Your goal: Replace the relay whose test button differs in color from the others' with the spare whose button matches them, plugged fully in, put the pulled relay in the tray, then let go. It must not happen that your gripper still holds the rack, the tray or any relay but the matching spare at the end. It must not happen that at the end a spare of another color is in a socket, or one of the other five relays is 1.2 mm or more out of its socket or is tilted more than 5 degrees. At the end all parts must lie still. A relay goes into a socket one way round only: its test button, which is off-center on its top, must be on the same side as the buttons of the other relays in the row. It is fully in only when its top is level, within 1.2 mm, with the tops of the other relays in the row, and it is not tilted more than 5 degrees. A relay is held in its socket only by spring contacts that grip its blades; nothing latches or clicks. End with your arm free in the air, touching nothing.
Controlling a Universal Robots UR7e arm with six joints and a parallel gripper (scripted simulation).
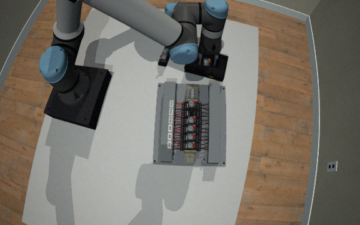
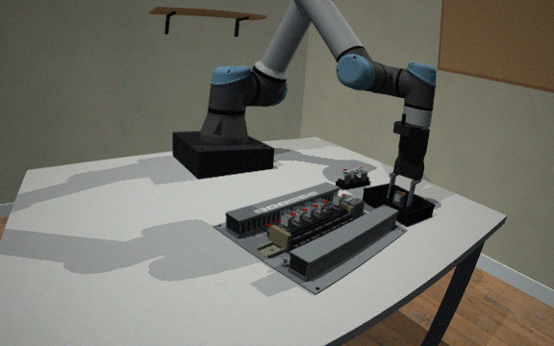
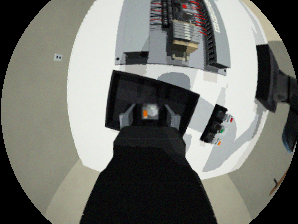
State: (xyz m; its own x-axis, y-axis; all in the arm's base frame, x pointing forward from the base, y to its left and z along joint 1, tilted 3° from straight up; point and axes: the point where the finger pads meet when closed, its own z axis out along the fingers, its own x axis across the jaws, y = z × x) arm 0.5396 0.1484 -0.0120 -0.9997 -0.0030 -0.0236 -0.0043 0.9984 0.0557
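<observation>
Right now my hand is 20 mm above the black tray.
</observation>
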